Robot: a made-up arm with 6 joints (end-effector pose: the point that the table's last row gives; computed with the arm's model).
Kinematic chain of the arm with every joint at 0, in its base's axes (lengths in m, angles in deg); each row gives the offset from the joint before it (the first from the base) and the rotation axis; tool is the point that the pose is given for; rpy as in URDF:
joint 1: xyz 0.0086 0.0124 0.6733 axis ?
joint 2: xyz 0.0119 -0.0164 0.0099 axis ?
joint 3: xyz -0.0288 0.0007 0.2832 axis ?
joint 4: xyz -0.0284 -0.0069 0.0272 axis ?
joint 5: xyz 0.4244 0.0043 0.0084 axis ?
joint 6: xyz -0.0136 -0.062 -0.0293 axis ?
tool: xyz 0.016 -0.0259 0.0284 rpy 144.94 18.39 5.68
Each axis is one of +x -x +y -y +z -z.
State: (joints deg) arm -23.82 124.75 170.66 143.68 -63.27 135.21
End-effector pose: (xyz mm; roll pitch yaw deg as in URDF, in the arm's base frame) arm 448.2 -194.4 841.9 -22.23 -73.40 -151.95
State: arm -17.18 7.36 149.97 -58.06 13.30 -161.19
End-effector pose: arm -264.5 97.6 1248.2 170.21 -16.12 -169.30
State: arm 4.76 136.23 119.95 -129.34 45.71 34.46
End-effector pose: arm 601.5 66.6 358.4 -128.51 36.94 -16.48
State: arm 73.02 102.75 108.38 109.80 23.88 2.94
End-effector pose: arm 193.6 667.6 788.5 30.19 0.32 76.35
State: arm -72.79 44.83 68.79 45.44 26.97 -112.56
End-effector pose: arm 71.5 -557.2 1120.3 -175.50 -32.04 -26.16
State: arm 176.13 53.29 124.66 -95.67 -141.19 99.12
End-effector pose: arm -333.9 69.0 1244.3 50.90 53.97 -95.03
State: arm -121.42 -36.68 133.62 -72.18 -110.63 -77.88
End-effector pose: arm 215.7 490.7 1003.5 147.17 5.20 -48.82
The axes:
joint 1: +z
joint 2: +y
joint 3: -y
joint 4: -x
joint 5: -y
joint 6: -x

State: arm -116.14 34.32 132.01 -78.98 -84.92 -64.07
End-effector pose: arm -102.6 -116.5 1295.0 -160.66 -0.66 -18.04
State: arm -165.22 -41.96 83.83 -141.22 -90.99 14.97
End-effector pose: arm 416.5 86.4 1214.0 98.18 45.34 -40.91
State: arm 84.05 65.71 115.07 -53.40 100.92 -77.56
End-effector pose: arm 160.3 572.3 1140.1 14.68 -22.12 -59.91
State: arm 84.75 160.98 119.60 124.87 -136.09 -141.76
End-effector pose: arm -7.2 434.5 225.7 168.17 -37.60 -11.51
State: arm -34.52 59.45 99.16 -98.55 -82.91 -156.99
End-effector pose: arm 418.3 -286.2 1050.5 -3.66 -24.36 40.80
